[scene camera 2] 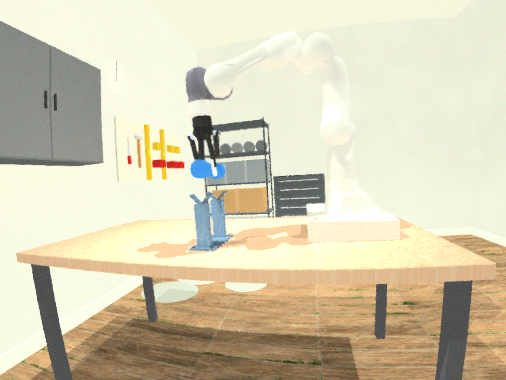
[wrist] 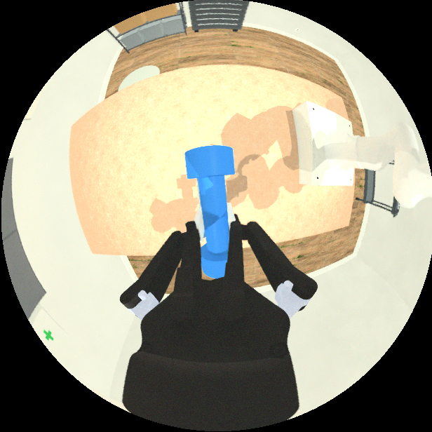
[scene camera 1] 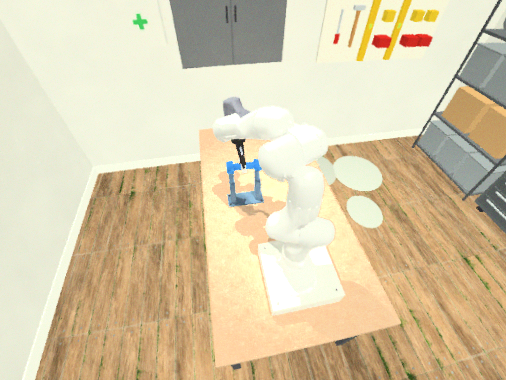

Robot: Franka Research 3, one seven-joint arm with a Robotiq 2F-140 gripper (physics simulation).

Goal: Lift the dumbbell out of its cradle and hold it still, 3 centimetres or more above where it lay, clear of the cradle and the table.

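Observation:
The bright blue dumbbell (scene camera 1: 231, 167) (scene camera 2: 201, 169) (wrist: 210, 162) is held level above the cradle. My gripper (scene camera 1: 244, 167) (scene camera 2: 208, 167) (wrist: 215, 211) is shut on the dumbbell's handle, with one pad on each side of it. The grey-blue cradle (scene camera 1: 246, 199) (scene camera 2: 202, 225) stands upright on the table (scene camera 1: 235, 300) (scene camera 2: 350, 255) (wrist: 125, 125). In the scene camera 2 view a gap shows between the dumbbell's weights and the V-shaped tops of the cradle's two posts. The cradle does not show clearly in the wrist view.
The arm's white base (scene camera 1: 300, 280) (scene camera 2: 352, 230) (wrist: 325, 170) stands on the same table. A shelf rack (scene camera 1: 455, 79) (scene camera 2: 270, 170) with boxes stands beyond the table. A grey wall cabinet (scene camera 1: 230, 32) (scene camera 2: 50, 100) hangs on the wall.

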